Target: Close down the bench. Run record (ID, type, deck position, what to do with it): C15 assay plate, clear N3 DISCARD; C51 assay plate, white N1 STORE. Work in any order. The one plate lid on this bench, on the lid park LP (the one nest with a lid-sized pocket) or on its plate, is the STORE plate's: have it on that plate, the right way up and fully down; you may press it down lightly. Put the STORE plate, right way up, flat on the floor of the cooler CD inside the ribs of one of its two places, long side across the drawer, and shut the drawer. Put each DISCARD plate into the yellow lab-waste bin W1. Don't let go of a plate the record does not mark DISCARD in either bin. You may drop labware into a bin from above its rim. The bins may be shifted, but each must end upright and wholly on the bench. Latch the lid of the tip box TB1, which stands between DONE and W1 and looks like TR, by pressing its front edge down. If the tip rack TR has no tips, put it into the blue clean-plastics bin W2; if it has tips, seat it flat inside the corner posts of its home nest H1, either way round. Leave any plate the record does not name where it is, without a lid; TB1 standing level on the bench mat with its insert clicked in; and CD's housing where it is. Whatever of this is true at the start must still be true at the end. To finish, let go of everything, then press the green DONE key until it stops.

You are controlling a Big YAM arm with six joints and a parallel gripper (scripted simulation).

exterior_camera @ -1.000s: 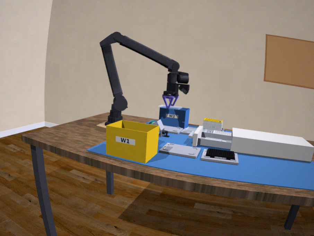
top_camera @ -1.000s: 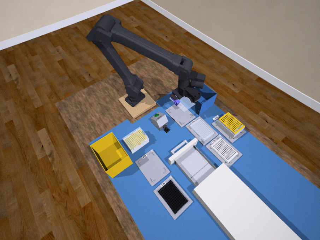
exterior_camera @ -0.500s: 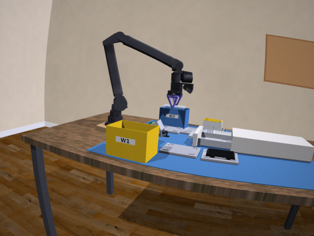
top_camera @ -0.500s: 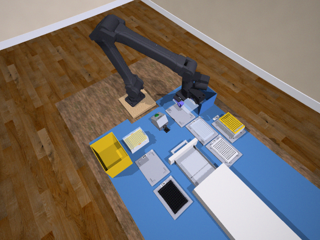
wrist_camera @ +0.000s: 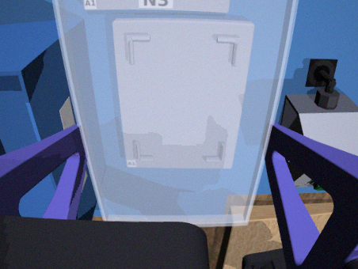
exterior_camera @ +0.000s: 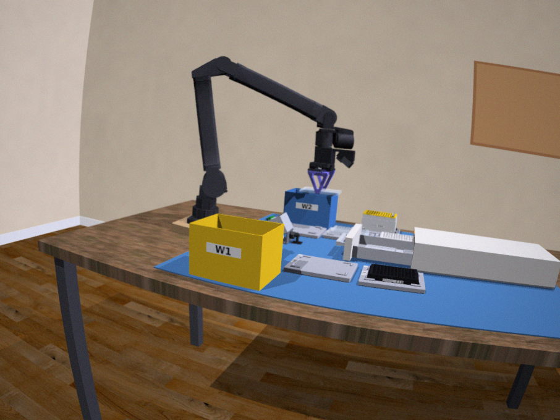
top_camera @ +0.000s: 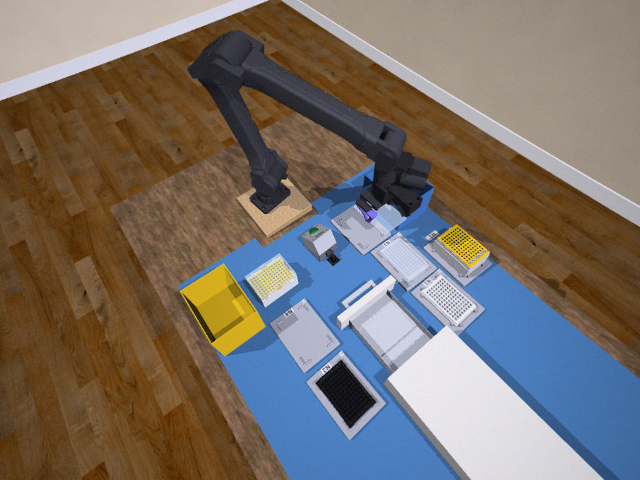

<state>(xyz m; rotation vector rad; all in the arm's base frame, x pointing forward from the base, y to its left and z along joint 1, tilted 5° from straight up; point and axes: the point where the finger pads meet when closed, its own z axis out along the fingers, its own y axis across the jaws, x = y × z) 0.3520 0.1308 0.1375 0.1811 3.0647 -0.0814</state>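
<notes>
Right now my hand is 28 cm short of the white plate, 13 cm above it and 2 cm to the left of it. Round my hand: N3 label 14 cm below, 4 cm ahead, 1 cm to the left; then lid park nest LP 15 cm below, 6 cm behind; then clear plate lid right at my hand.
</notes>
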